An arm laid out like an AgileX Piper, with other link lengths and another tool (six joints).
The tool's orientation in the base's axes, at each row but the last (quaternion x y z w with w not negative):
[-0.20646, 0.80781, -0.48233, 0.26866]
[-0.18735, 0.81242, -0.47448, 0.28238]
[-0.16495, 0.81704, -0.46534, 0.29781]
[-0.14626, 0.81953, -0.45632, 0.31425]
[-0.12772, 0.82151, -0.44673, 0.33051]
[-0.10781, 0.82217, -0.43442, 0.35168]
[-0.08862, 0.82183, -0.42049, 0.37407]
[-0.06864, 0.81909, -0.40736, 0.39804]
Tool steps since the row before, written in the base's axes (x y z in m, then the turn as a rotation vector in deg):
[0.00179, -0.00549, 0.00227, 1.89, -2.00, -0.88]
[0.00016, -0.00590, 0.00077, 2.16, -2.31, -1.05]
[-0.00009, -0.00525, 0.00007, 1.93, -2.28, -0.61]
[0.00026, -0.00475, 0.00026, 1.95, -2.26, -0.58]
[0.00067, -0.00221, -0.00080, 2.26, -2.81, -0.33]
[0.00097, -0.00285, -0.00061, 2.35, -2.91, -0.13]
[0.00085, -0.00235, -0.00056, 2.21, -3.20, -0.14]
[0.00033, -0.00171, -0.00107, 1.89, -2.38, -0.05]
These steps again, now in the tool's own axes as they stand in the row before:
[0.00134, -0.00462, 0.00392, -0.06, -0.26, 2.88]
[0.00304, -0.00351, 0.00373, -0.05, -0.27, 3.32]
[0.00292, -0.00275, 0.00339, -0.03, -0.63, 2.98]
[0.00220, -0.00277, 0.00318, -0.07, -0.64, 2.97]
[0.00096, -0.00054, 0.00218, -0.13, -1.13, 3.44]
[0.00096, -0.00110, 0.00270, -0.25, -1.34, 3.49]
[0.00079, -0.00091, 0.00226, -0.01, -1.54, 3.57]
[0.00116, -0.00028, 0.00166, -0.20, -1.13, 2.81]

